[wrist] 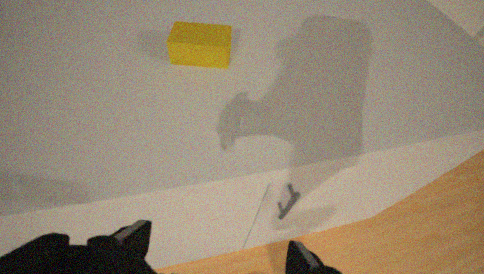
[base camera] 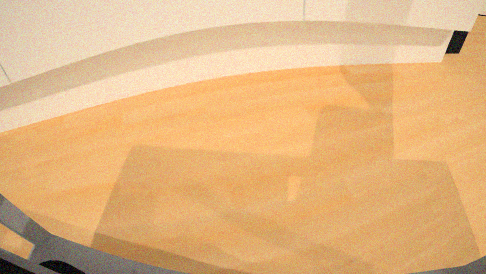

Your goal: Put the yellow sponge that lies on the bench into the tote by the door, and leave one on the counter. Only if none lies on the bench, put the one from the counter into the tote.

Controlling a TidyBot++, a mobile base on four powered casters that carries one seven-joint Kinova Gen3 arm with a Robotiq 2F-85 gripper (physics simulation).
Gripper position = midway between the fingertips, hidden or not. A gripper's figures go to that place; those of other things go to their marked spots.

Labels:
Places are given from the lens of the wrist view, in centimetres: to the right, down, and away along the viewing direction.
my gripper (wrist: 218, 246): -1, 7, 15
yellow sponge (wrist: 193, 44): -8, -15, 38
white counter (wrist: 319, 121): 12, -2, 37

